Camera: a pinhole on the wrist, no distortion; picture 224 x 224 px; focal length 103.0 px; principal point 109.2 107.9 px. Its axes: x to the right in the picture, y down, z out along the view. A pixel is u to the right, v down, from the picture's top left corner.
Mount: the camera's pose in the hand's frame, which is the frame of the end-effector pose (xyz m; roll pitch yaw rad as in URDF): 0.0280 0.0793 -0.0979 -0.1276 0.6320 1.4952
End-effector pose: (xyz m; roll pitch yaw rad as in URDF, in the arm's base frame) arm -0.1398 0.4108 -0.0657 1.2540 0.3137 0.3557
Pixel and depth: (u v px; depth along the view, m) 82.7 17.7 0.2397
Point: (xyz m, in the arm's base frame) 0.1429 0.4190 0.0690
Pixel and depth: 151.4 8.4 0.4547
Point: 0.4191 0.5806 0.3097
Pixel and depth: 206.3 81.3 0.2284
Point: -0.0183 0.6217 0.2494
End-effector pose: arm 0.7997 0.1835 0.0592 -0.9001 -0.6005 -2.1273
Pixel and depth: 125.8 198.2 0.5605
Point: 1.3708 0.1650 -0.4110
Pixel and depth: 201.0 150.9 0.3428
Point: 0.9932 -0.0997 -0.3622
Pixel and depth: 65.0 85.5 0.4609
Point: 1.1615 -0.0534 0.1818
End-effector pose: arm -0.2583 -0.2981 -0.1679 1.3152 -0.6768 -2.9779
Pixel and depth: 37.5 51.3 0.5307
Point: -0.3906 0.2190 0.1765
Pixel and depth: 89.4 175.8 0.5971
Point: 0.2823 0.1031 -0.0930
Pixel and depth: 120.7 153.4 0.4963
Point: 0.1840 -0.0930 0.0533
